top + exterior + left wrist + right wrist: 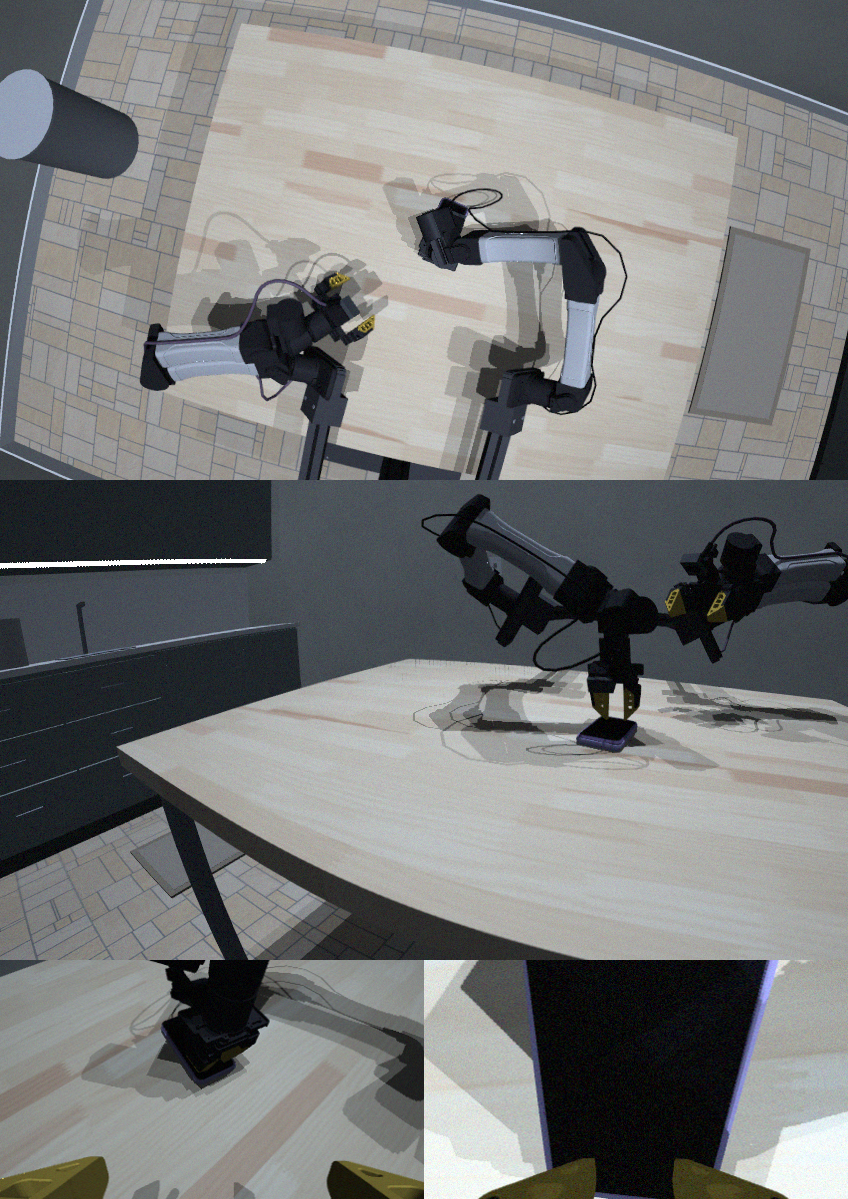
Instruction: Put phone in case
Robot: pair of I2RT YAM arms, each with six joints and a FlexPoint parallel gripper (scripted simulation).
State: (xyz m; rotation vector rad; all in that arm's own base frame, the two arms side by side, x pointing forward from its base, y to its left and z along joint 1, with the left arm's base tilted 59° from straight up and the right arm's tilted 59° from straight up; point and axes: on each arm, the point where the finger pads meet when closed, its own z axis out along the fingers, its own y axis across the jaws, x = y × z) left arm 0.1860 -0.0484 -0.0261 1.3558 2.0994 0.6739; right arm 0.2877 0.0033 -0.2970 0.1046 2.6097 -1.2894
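The black phone lies 50 mm ahead of my right hand, 20 mm to the right of it and 10 mm below it.
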